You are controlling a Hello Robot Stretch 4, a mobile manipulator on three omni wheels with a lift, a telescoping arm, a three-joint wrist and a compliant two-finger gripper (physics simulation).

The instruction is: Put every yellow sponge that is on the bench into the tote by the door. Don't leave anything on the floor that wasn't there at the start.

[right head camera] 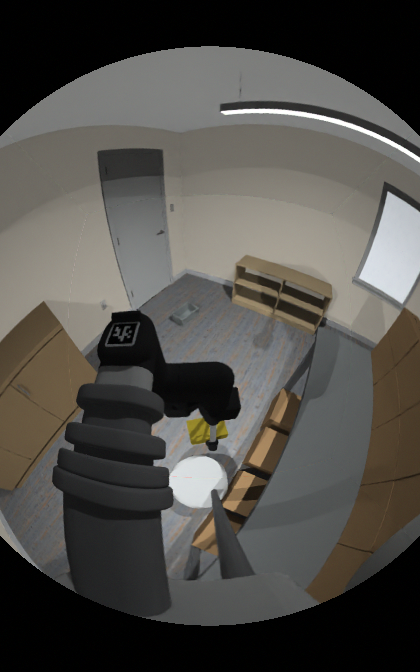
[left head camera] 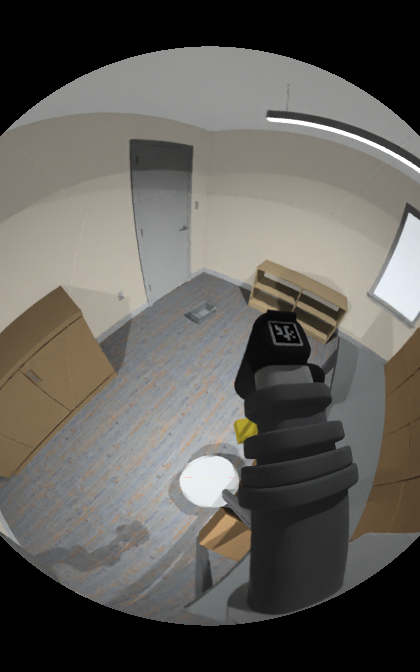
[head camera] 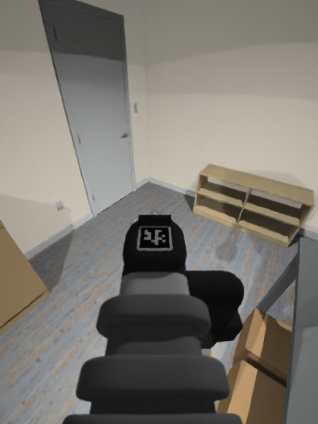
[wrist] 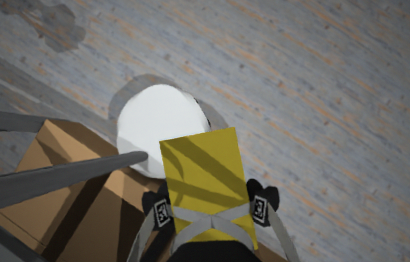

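Note:
A flat yellow sponge (wrist: pixel 207 167) (right head camera: pixel 198 431) (left head camera: pixel 245 430) is held between the two fingertips of my gripper (wrist: pixel 210 195), which is shut on it. In the wrist view the sponge reaches forward past the fingers, with the floor and the white round base below it. The grey tote (left head camera: pixel 202 312) (right head camera: pixel 184 313) stands on the floor near the door (left head camera: pixel 162 225) (right head camera: pixel 135 230) (head camera: pixel 92 110). The arm hides the tote in the head camera view. The grey bench top (right head camera: pixel 320 450) (head camera: pixel 307 340) is at the right. No sponge shows on the visible part of the bench.
Cardboard-coloured boxes (right head camera: pixel 267 450) (head camera: pixel 252 395) are under the bench's near edge. A low wooden shelf unit (head camera: pixel 260 180) (left head camera: pixel 305 282) (right head camera: pixel 285 272) stands against the far wall, and a wooden cabinet (left head camera: pixel 60 370) (right head camera: pixel 47 380) at the left. My white round base (left head camera: pixel 209 480) (right head camera: pixel 198 481) (wrist: pixel 160 125) is beside the bench.

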